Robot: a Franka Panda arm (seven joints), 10 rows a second.
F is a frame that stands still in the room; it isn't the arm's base.
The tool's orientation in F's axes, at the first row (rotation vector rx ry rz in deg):
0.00 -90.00 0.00
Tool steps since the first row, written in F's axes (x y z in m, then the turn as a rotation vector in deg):
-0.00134 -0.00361 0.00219 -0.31 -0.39 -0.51
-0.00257 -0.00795 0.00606 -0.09 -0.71 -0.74
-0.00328 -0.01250 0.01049 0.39 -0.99 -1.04
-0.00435 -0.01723 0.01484 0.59 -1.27 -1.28
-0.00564 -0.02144 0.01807 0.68 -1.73 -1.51
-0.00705 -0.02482 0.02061 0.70 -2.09 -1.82
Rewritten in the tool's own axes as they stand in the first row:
0.00219 -0.00361 0.00134 -0.51 -0.39 0.31
0.00606 -0.00795 0.00257 -0.74 -0.71 0.09
0.01049 -0.01250 0.00328 -1.04 -0.99 -0.39
0.01484 -0.01723 0.00435 -1.28 -1.27 -0.59
0.01807 -0.02144 0.00564 -1.51 -1.73 -0.68
0.02061 -0.02482 0.00705 -1.82 -2.09 -0.70

